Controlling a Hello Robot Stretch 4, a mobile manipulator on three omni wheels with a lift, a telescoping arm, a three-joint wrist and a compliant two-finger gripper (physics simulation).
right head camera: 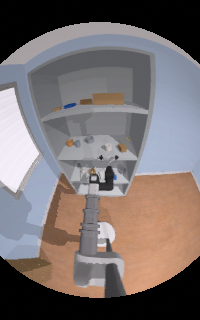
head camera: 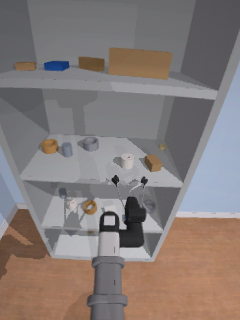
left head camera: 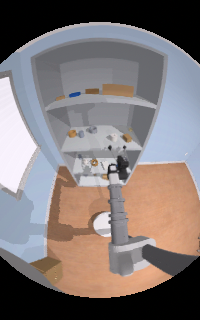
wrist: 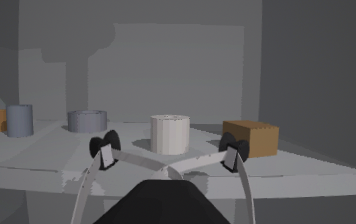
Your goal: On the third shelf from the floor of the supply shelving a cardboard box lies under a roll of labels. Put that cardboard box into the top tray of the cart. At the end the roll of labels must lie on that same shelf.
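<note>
The white roll of labels [head camera: 127,161] [left head camera: 113,137] [right head camera: 108,147] [wrist: 170,134] stands upright on the third shelf [head camera: 95,165] [wrist: 310,184]. The brown cardboard box [head camera: 153,163] [left head camera: 127,138] [right head camera: 122,148] [wrist: 262,141] lies to its right on the same shelf, apart from it, with its top uncovered. My gripper [head camera: 130,180] [left head camera: 117,148] [right head camera: 109,158] [wrist: 170,144] is open and empty, at the front edge of that shelf. It is in line with the roll and stays short of it; the box is farther right. The cart does not show in these views.
An orange ring [head camera: 49,146], a blue-grey cylinder [head camera: 67,149] and a grey ring [head camera: 90,144] stand left on the same shelf. A small yellowish item [head camera: 162,147] is behind the box. A large box [head camera: 140,63] stands on the shelf above. Another orange ring [head camera: 90,207] is on the shelf below.
</note>
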